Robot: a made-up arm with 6 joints. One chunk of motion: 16 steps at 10 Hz.
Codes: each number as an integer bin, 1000 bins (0 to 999) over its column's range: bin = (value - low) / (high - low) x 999, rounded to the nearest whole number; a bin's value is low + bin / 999 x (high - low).
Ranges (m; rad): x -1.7..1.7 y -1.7..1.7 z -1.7..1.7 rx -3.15..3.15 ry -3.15..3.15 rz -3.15..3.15
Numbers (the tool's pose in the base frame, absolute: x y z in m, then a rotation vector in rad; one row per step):
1: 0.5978 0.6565 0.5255 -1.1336 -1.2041 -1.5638
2: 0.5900 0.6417 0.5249 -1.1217 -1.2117 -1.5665
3: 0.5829 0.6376 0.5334 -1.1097 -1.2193 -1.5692
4: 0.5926 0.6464 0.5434 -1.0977 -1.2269 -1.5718
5: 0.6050 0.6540 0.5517 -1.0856 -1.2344 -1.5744
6: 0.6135 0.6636 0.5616 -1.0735 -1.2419 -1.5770
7: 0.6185 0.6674 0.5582 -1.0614 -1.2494 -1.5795
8: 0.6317 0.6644 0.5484 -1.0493 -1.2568 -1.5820
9: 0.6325 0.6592 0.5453 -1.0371 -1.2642 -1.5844
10: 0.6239 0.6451 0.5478 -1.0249 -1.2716 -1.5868
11: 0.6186 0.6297 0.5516 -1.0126 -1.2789 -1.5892
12: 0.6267 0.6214 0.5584 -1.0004 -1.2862 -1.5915
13: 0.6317 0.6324 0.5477 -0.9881 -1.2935 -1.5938
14: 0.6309 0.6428 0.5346 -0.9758 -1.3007 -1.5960
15: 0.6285 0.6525 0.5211 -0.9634 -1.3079 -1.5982
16: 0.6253 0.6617 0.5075 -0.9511 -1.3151 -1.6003
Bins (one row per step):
1: 675 692 654 320 309 252
2: 673 688 654 322 307 251
3: 671 687 656 324 306 251
4: 674 689 659 325 305 250
5: 677 692 662 327 304 250
6: 680 694 665 329 303 249
7: 681 696 664 331 301 249
8: 685 695 661 333 300 249
9: 685 693 660 335 299 248
10: 683 689 660 337 298 248
11: 681 685 662 339 297 247
12: 684 682 664 341 296 247
13: 685 685 660 343 294 247
14: 685 688 657 345 293 246
15: 684 691 653 347 292 246
16: 683 694 649 349 291 246

